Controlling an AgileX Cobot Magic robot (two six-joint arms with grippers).
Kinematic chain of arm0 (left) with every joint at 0, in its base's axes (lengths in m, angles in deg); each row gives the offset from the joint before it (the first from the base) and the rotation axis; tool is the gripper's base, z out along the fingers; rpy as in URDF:
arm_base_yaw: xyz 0 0 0.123 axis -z
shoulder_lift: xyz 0 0 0 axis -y
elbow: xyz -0.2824 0 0.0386 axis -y
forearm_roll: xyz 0.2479 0 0.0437 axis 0.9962 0 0.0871
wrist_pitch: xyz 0 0 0 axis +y
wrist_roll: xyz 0.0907 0 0.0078 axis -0.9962 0 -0.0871
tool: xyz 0 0 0 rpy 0 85 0
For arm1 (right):
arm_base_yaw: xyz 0 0 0.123 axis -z
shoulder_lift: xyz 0 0 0 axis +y
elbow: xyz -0.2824 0 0.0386 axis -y
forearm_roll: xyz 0.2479 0 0.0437 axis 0.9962 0 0.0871
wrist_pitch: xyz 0 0 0 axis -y
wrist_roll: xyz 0.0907 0 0.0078 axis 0.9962 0 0.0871
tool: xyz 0 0 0 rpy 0 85 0
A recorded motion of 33 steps. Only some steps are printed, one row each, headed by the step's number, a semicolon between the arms.
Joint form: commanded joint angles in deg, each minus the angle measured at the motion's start. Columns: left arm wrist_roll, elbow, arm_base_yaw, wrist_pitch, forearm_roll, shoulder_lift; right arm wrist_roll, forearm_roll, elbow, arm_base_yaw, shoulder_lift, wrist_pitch.
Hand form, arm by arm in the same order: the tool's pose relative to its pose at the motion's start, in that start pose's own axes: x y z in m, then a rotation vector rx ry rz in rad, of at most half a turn. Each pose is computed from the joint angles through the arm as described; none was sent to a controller.
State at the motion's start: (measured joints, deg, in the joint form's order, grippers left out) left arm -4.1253 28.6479 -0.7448 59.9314 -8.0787 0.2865; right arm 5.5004 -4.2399 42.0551 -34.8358 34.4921 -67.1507
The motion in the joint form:
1: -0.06 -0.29 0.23 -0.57 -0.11 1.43; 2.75 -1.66 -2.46 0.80 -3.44 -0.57
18: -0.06 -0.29 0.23 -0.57 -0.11 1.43; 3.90 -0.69 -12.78 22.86 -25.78 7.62
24: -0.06 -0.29 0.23 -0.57 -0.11 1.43; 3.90 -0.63 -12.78 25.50 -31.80 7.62
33: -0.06 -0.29 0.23 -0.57 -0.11 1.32; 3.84 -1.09 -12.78 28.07 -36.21 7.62
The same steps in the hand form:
1: 0.0019 -0.0003 -0.0023 0.0046 -0.0296 0.0042; 0.0144 -0.0044 0.0000 0.0345 -0.0101 0.0496
18: 0.0019 -0.0003 -0.0023 0.0046 -0.0296 0.0042; 0.0744 -0.0130 -0.0095 0.2611 -0.3615 0.3566
24: 0.0019 -0.0003 -0.0023 0.0046 -0.0296 0.0042; 0.0869 -0.0079 -0.0199 0.3009 -0.4668 0.3797
33: 0.0018 -0.0003 -0.0020 0.0046 -0.0277 0.0040; 0.0967 -0.0037 -0.0267 0.3496 -0.5424 0.3975

